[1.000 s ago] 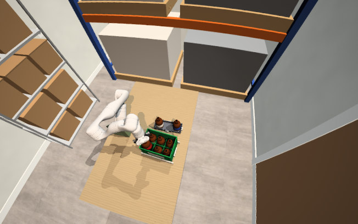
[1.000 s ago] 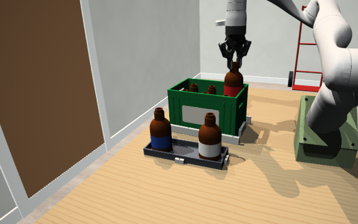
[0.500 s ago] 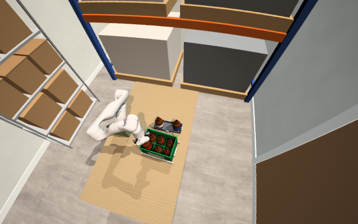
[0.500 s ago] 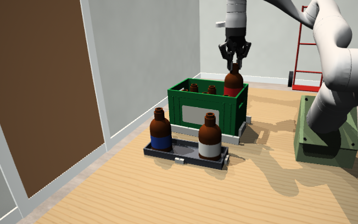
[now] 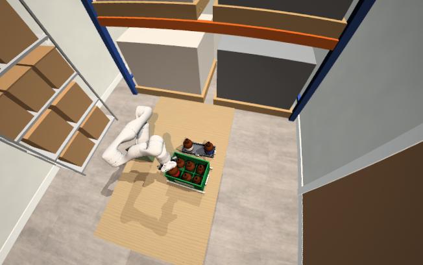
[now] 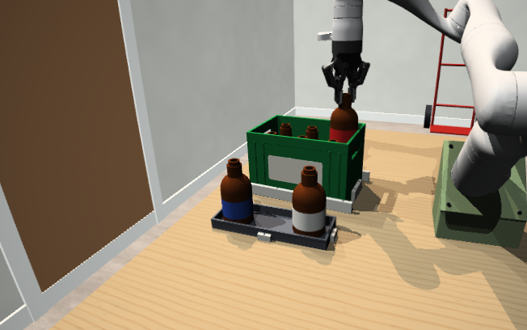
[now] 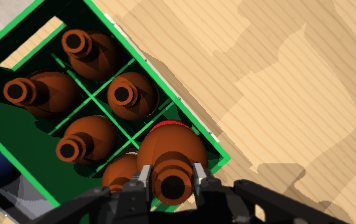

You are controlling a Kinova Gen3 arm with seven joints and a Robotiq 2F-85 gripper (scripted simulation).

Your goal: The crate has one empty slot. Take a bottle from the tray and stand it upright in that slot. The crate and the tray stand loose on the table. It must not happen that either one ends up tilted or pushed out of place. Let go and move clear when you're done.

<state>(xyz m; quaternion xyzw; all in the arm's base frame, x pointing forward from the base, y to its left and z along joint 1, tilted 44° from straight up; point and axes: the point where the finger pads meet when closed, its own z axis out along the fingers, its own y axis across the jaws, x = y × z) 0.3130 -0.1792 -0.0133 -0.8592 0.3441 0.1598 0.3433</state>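
The green crate lies 9 cm ahead of my hand, 4 cm to the left of it and 17 cm below it. The rest, counted from my hand: dark tray (11 cm ahead, 27 cm to the left, 24 cm below).
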